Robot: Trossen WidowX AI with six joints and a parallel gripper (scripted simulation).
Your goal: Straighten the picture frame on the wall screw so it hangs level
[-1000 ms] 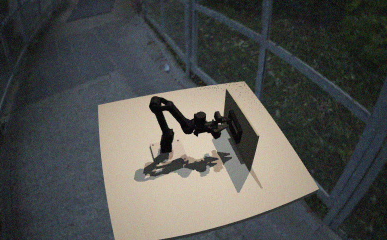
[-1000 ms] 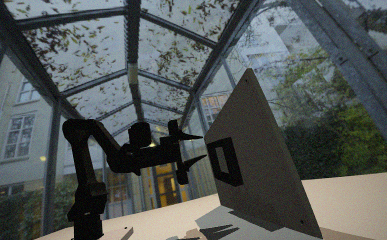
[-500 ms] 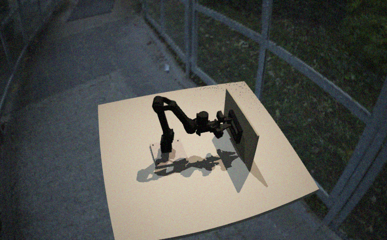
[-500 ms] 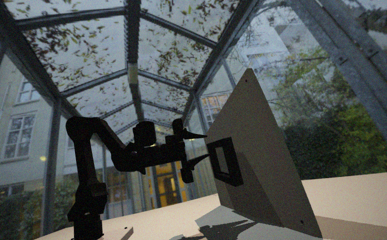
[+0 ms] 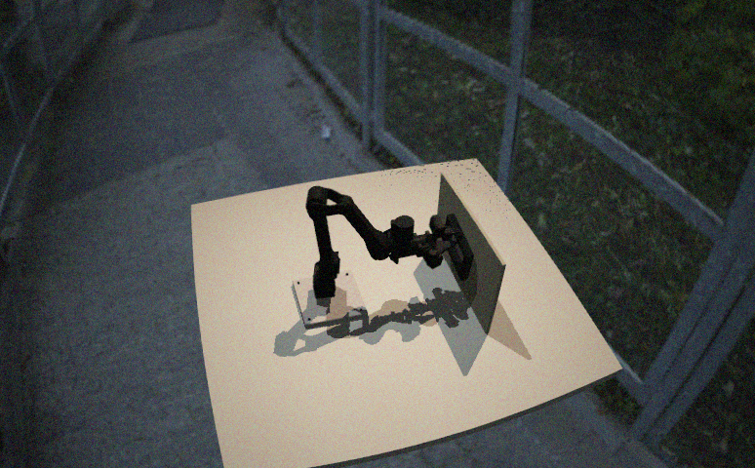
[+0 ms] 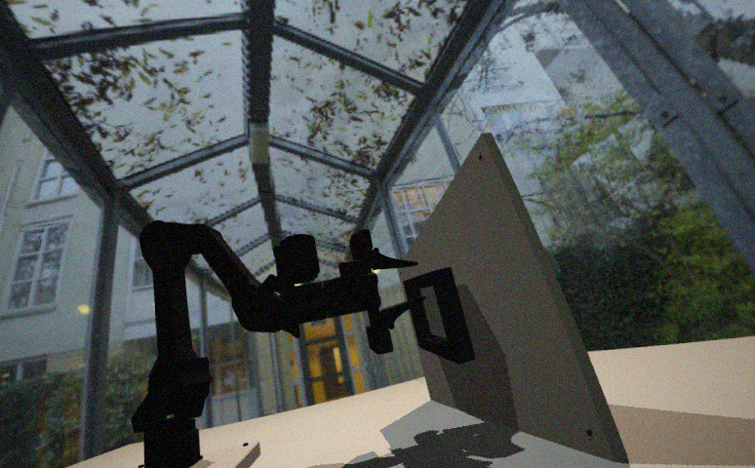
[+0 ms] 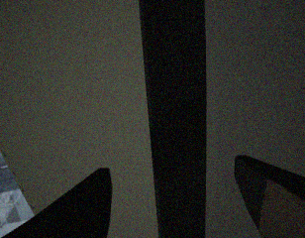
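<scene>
Right now the black picture frame is 50 mm below my gripper tip, 10 mm to the left of it and 10 mm ahead of it. The rest, counted from my gripper tip: grey wall panel (60 mm below, 30 mm ahead).
</scene>
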